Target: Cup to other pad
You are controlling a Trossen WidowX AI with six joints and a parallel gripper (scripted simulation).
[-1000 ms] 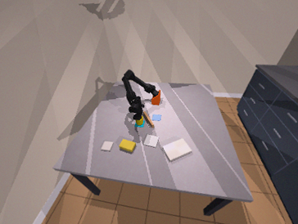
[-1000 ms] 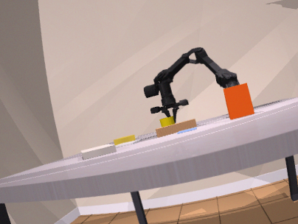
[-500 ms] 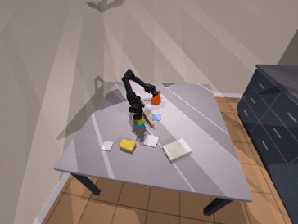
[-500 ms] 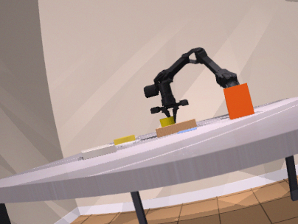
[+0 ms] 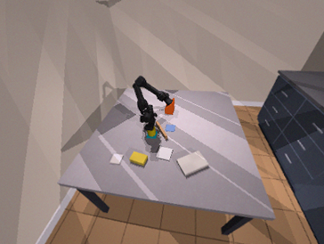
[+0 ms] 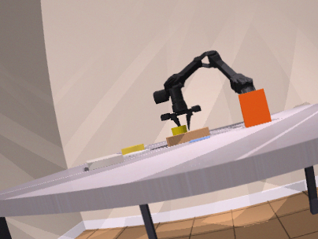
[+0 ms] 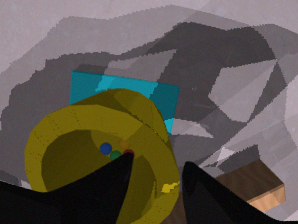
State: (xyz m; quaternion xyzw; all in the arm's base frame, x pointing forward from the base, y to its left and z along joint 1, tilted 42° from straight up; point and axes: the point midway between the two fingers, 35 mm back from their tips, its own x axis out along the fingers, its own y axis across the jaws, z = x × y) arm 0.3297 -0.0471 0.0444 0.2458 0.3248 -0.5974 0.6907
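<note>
The yellow cup lies 20 mm ahead of my gripper tip and 10 mm below it. Also, from my gripper tip: wooden bar (30 mm behind, 70 mm to the left, 30 mm below); then cyan pad (30 mm ahead, 50 mm below); then light blue pad (90 mm behind, 130 mm to the left, 50 mm below).
</note>
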